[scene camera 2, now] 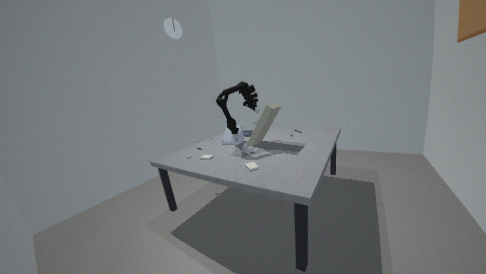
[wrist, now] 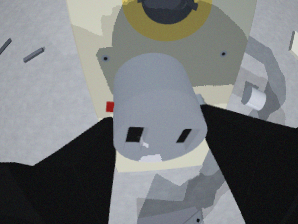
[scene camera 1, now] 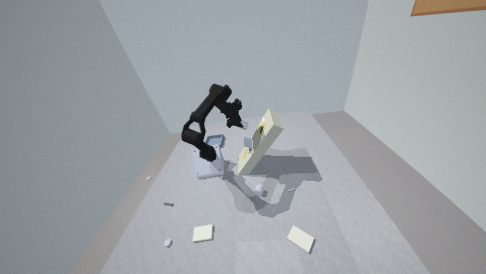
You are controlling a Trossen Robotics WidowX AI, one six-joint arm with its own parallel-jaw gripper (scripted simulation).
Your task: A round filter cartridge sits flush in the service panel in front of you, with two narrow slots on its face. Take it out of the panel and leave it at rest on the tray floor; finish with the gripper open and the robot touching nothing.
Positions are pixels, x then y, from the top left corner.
Scene:
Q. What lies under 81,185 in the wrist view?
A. My gripper.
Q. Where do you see a round filter cartridge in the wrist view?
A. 156,117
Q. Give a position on a cream service panel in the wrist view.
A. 211,47

